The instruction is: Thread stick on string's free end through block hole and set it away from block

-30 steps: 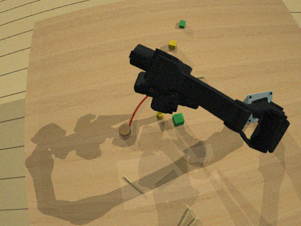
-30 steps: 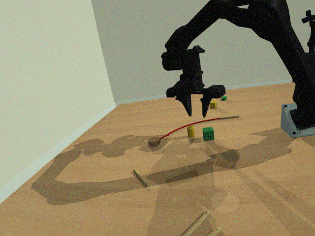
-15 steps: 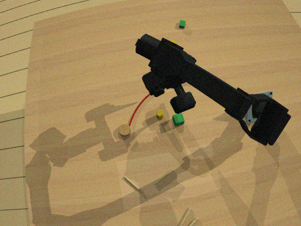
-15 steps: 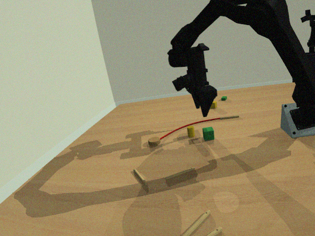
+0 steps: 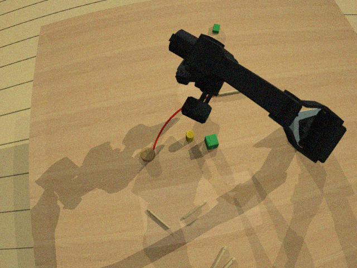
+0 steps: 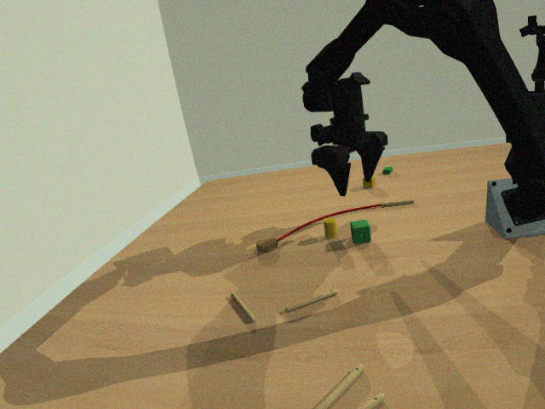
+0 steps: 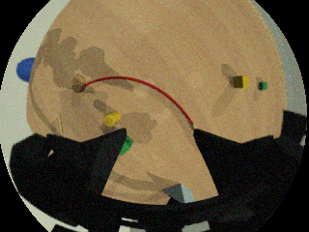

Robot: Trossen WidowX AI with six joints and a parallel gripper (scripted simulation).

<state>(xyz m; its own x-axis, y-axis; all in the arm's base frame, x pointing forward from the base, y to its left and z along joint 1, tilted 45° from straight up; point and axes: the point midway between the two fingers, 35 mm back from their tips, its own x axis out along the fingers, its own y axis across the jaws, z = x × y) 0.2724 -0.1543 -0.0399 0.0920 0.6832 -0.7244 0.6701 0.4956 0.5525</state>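
The thin stick is 8 cm behind my gripper tip, 6 cm below it and 4 cm to the right of it. Round my gripper tip: green block: 10 cm to the left, 5 cm below, 1 cm ahead; then round wooden button: 19 cm ahead, 8 cm to the left, 6 cm below; then yellow cylinder: 7 cm to the left, 6 cm ahead, 5 cm below.
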